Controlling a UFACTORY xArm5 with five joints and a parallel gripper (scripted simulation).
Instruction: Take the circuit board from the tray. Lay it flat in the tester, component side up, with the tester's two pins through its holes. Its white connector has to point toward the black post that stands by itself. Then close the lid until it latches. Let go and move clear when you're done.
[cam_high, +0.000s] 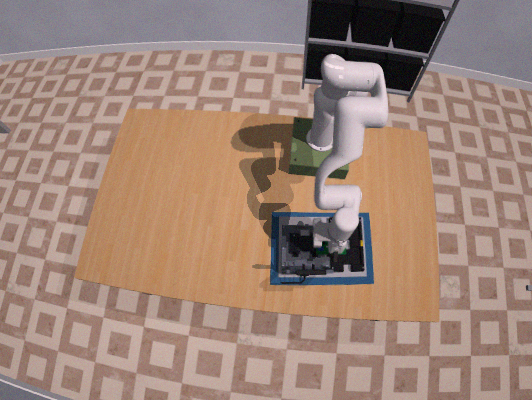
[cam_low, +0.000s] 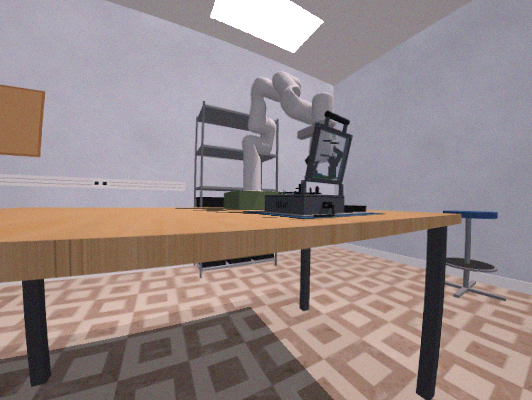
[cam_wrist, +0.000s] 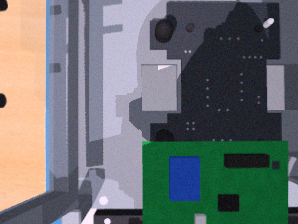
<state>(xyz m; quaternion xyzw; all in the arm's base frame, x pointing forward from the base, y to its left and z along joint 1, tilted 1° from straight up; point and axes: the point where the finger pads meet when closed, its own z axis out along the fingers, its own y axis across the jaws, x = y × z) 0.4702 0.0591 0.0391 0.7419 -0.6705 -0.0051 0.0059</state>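
Now: hand 50 mm to the left of the tester, 20 mm short of it and 20 mm above it. From my hand the other things lie so: green circuit board (right at my hand); then tester lid (110 mm ahead, 80 mm to the right, 50 mm above).
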